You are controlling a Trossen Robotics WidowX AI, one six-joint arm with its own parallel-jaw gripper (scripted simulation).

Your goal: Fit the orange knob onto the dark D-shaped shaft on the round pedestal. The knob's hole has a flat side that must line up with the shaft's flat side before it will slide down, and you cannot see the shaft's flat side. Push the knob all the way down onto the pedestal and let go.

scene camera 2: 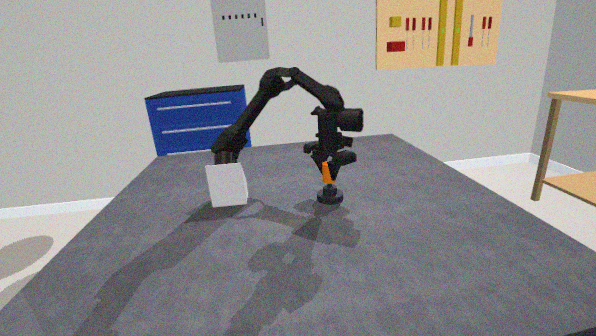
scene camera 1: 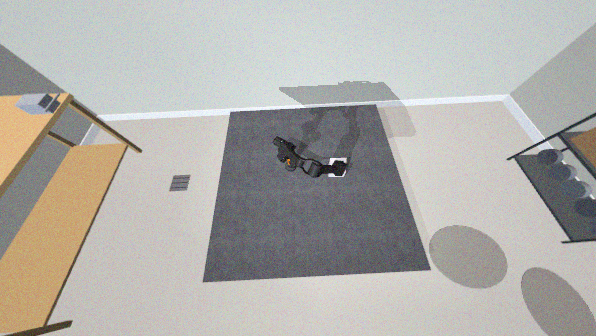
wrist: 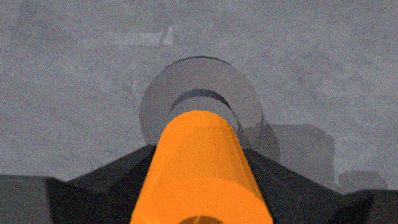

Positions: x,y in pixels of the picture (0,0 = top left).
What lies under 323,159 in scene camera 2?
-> My gripper.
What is my gripper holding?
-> An orange knob.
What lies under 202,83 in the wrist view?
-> A round pedestal.
